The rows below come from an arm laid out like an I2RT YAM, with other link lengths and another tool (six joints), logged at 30 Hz.
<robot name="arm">
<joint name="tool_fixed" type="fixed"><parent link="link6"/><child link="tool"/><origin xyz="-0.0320 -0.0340 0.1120" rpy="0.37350 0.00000 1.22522"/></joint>
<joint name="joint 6" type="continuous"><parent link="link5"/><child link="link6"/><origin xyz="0.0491 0.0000 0.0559" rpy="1.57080 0.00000 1.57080"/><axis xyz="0 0 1"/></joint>
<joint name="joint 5" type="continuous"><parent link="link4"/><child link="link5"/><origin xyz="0.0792 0.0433 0.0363" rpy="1.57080 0.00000 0.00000"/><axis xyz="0 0 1"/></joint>
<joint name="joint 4" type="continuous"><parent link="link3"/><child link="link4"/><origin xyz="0.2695 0.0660 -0.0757" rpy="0.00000 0.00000 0.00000"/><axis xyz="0 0 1"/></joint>
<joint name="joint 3" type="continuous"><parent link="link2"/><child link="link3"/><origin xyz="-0.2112 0.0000 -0.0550" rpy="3.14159 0.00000 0.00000"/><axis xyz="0 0 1"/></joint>
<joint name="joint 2" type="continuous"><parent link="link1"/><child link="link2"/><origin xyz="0.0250 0.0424 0.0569" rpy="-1.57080 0.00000 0.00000"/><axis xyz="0 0 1"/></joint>
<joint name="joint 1" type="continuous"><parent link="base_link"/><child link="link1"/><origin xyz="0.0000 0.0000 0.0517" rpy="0.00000 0.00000 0.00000"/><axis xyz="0 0 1"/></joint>
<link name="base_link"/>
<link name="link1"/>
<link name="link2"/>
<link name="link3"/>
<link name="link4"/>
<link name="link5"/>
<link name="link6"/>
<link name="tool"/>
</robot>
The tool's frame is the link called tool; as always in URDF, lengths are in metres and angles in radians. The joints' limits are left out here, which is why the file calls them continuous.
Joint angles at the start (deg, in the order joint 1, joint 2, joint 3, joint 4, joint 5, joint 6):
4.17 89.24 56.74 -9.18 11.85 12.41
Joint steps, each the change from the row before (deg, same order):
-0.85 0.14 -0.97 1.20 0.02 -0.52
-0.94 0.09 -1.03 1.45 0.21 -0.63
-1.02 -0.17 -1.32 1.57 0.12 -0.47
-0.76 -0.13 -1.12 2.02 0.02 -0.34
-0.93 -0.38 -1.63 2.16 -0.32 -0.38
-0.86 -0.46 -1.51 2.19 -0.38 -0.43
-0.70 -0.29 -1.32 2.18 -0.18 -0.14
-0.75 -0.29 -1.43 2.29 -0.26 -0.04
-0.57 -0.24 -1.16 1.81 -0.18 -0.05
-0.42 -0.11 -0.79 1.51 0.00 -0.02
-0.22 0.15 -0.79 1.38 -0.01 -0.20
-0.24 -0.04 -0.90 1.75 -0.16 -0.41
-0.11 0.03 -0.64 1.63 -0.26 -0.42
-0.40 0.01 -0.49 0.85 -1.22 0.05
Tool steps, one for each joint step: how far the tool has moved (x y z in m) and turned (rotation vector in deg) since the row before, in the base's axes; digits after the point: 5 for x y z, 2 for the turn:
-0.00042 -0.00691 -0.00497 -0.39 -0.01 -0.53
-0.00020 -0.00810 -0.00417 -0.59 -0.23 -0.69
-0.00117 -0.00863 -0.00391 -0.41 -0.33 -0.81
0.00040 -0.00619 -0.00095 -0.25 -0.96 -0.56
-0.00144 -0.00662 -0.00252 -0.08 -0.83 -0.45
-0.00108 -0.00579 -0.00077 -0.11 -1.05 -0.30
-0.00063 -0.00520 -0.00040 -0.03 -1.12 -0.47
-0.00107 -0.00542 -0.00075 0.08 -1.15 -0.52
-0.00114 -0.00412 -0.00068 0.02 -0.88 -0.39
-0.00039 -0.00344 0.00021 -0.07 -0.82 -0.41
-0.00089 -0.00160 -0.00236 -0.18 -0.39 -0.10
-0.00060 -0.00121 -0.00040 -0.31 -0.79 0.11
0.00021 0.00010 0.00071 -0.28 -0.87 0.33
-0.00039 0.00018 -0.00070 0.65 -0.41 0.62

